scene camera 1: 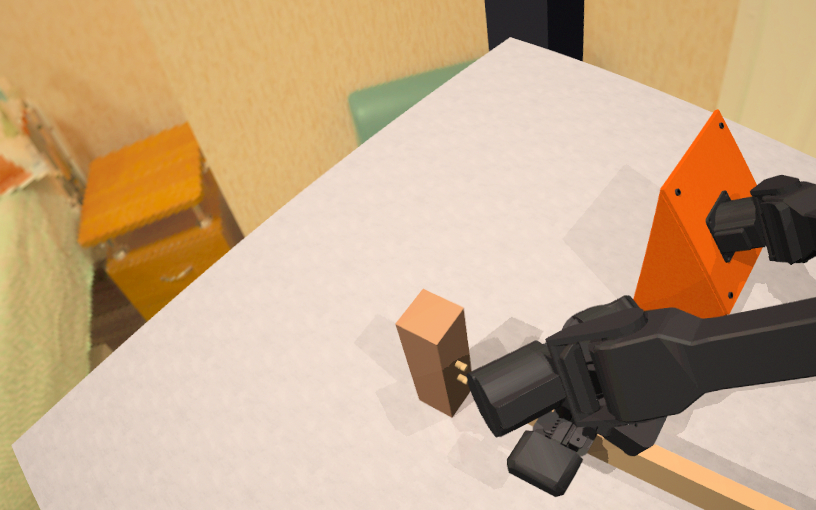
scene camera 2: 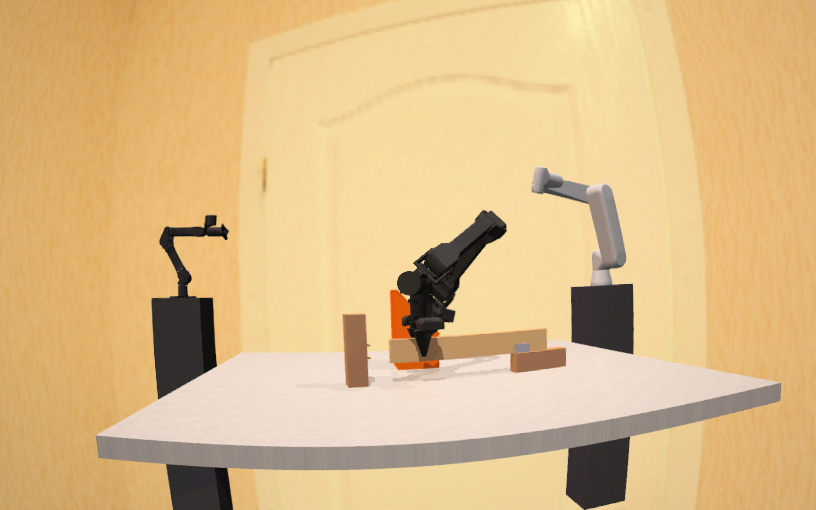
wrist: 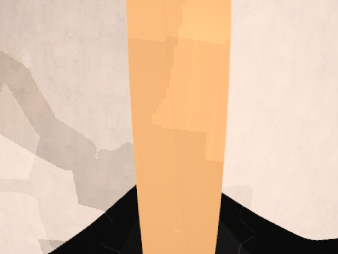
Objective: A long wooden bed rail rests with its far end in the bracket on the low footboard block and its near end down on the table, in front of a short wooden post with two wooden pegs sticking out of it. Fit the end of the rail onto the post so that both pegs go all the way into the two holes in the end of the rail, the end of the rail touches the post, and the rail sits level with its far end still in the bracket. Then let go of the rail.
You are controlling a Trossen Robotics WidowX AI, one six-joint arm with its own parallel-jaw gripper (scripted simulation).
Observation:
I see my gripper, a wooden rail and a short wooden post.
My gripper also shows in scene camera 2 and in the wrist view.

